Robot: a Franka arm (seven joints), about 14 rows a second.
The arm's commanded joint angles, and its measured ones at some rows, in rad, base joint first. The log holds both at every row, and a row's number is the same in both.
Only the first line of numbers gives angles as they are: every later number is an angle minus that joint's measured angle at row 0.
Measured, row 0:
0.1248 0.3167 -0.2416 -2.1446 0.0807 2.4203 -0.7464
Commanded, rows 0 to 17:
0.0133 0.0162 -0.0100 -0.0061 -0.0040 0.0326 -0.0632
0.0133 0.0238 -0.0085 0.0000 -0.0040 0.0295 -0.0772
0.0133 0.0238 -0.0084 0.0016 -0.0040 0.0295 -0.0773
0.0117 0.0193 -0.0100 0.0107 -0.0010 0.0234 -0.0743
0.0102 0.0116 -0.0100 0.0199 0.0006 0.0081 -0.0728
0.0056 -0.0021 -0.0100 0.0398 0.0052 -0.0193 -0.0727
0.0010 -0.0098 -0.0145 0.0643 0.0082 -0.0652 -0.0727
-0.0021 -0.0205 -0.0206 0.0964 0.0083 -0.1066 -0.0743
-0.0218 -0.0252 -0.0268 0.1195 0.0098 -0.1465 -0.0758
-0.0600 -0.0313 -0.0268 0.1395 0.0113 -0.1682 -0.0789
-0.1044 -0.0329 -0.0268 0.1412 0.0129 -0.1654 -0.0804
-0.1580 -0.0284 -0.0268 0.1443 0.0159 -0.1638 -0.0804
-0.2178 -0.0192 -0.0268 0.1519 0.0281 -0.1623 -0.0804
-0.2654 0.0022 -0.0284 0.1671 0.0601 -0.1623 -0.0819
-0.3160 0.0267 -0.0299 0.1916 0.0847 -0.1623 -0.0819
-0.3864 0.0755 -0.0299 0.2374 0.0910 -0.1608 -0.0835
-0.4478 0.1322 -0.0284 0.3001 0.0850 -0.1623 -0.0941
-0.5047 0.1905 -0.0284 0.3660 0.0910 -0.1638 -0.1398
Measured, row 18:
-0.4023 0.0543 -0.0418 0.2085 0.0604 -0.1448 -0.0883
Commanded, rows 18 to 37:
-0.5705 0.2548 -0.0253 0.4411 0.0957 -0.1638 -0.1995
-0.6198 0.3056 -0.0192 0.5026 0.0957 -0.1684 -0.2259
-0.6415 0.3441 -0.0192 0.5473 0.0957 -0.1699 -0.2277
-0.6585 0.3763 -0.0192 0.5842 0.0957 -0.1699 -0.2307
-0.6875 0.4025 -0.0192 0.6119 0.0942 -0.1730 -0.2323
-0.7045 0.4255 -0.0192 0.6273 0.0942 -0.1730 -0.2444
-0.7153 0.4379 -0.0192 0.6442 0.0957 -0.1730 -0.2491
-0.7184 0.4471 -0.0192 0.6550 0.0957 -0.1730 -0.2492
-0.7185 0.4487 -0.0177 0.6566 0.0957 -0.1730 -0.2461
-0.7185 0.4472 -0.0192 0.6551 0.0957 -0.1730 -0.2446
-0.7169 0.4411 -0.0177 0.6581 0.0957 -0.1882 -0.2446
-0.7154 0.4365 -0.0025 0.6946 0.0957 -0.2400 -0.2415
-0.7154 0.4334 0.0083 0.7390 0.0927 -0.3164 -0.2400
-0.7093 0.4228 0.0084 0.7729 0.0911 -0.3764 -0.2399
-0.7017 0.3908 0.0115 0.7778 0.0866 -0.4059 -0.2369
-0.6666 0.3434 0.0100 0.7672 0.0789 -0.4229 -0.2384
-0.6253 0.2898 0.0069 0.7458 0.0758 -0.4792 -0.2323
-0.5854 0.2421 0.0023 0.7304 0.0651 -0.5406 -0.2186
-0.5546 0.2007 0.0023 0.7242 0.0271 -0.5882 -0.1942
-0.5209 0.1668 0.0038 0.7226 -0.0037 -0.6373 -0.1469
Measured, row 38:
-0.5852 0.2708 0.0101 0.7852 0.0474 -0.5690 -0.2022
